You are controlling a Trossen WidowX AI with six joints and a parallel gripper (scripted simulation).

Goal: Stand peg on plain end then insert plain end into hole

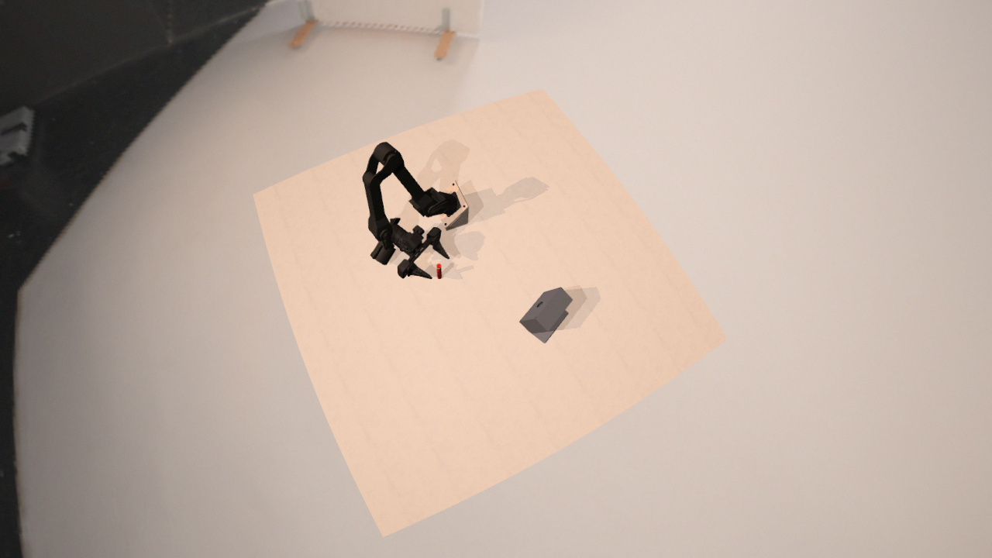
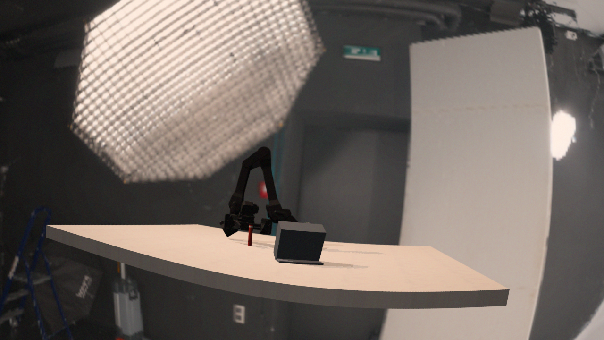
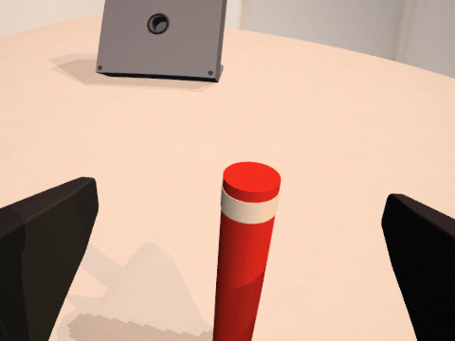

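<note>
Now: gripper tip 1 cm above the red peg. From my gripper tip the other things lie so: dark grey sloped panel 26 cm to the left, 23 cm ahead, 1 cm below.
</note>
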